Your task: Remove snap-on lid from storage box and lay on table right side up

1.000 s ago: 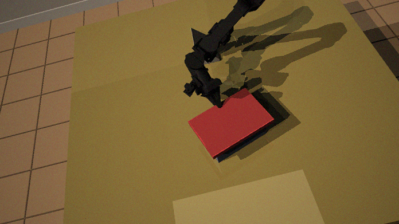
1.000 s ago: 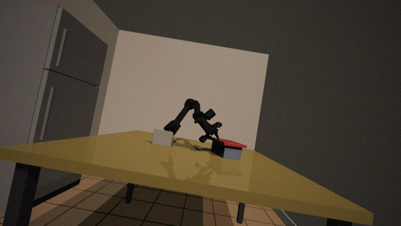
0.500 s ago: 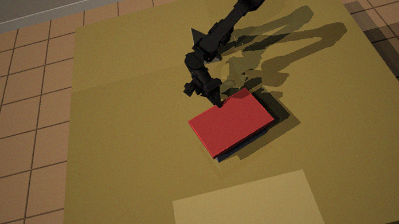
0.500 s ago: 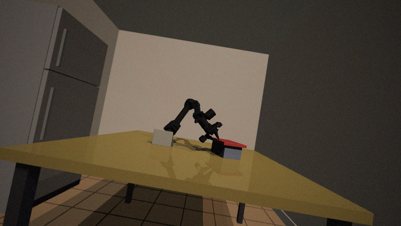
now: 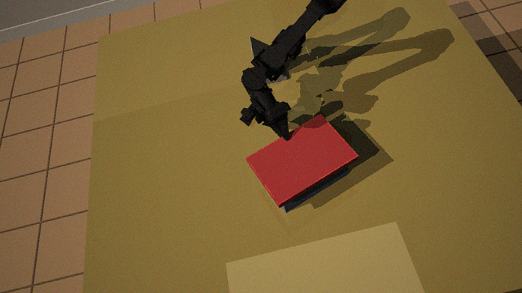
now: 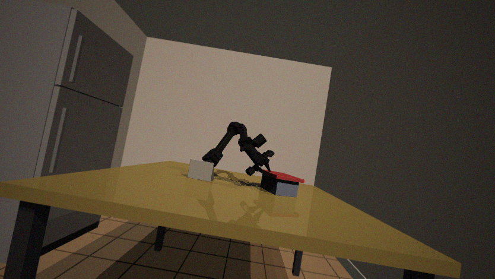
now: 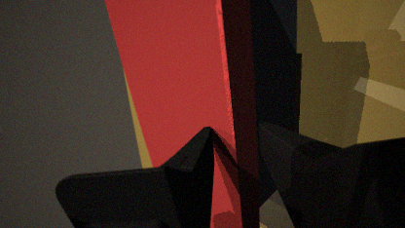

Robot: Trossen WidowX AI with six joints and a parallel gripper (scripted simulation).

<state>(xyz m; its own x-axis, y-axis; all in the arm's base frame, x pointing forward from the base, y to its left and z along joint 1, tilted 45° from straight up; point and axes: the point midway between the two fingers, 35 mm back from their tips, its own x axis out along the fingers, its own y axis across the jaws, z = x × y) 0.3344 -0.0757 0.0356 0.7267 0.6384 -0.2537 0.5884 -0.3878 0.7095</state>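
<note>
My gripper tip is now 70 mm short of the red lid and 30 mm to the right of it. Round my gripper tip: blue-grey storage box (70 mm ahead, 50 mm below, 30 mm to the left).
</note>
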